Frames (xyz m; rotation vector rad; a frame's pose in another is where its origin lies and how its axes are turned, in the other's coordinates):
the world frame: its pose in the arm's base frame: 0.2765 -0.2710 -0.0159 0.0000 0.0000 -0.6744
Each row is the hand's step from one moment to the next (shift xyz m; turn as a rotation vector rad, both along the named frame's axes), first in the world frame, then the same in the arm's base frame.
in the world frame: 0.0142 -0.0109 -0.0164 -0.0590 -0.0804 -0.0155
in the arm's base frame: 0.0043 -0.0174 -0.0164 -0.0963 -0.0260 -0.0155
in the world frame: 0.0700 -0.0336 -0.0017 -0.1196 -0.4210 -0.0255
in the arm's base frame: 0.0337 -0.0700 -0.0017 -0.3563 -0.2542 -0.0255
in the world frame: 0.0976 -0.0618 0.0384 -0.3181 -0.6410 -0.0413
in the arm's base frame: 0.0376 -0.1092 0.0384 -0.6487 -0.3020 -0.0413
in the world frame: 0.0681 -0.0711 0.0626 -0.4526 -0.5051 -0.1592
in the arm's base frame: 0.0088 -0.0981 0.0626 -0.6689 -0.1119 -0.1592
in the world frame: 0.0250 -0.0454 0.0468 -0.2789 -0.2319 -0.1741
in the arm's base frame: -0.0088 -0.0511 0.0468 -0.3626 -0.0070 -0.1741
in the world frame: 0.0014 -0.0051 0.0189 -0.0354 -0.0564 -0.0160
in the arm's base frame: -0.0021 -0.0049 0.0189 -0.0629 -0.0219 -0.0160
